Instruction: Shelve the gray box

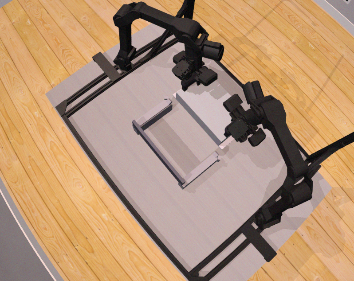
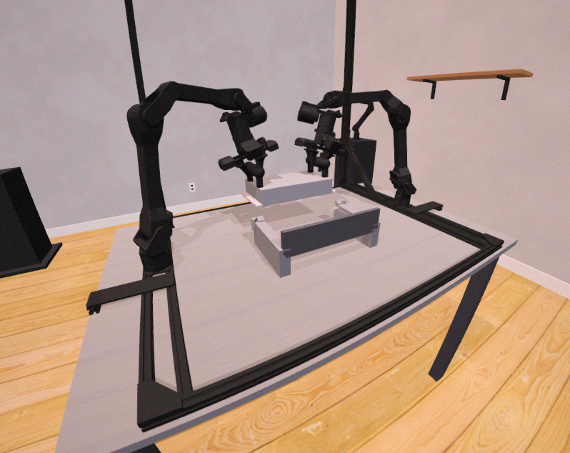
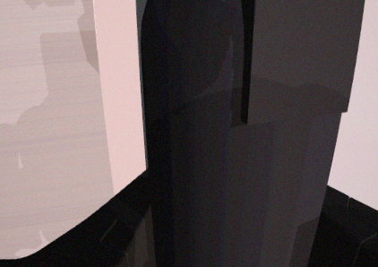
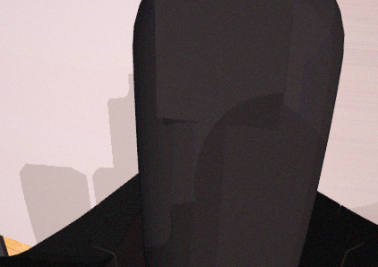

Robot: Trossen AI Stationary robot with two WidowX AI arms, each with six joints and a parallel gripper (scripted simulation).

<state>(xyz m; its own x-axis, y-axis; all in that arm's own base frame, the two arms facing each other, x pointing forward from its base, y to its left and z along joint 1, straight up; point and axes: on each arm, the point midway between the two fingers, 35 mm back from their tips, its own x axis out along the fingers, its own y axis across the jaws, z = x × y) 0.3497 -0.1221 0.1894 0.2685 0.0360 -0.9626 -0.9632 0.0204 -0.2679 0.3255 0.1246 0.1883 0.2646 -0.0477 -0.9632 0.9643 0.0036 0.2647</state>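
My right gripper is now 12 cm to the right of the gray box and 5 cm above it. Also, from my right hand: dark back wall of shelf: 28 cm ahead, 12 cm to the left, 12 cm below.
The gray box is 12 cm to the right of my left hand and 5 cm below it. Also, from my left hand: dark back wall of shelf: 27 cm ahead, 12 cm to the right, 12 cm below.
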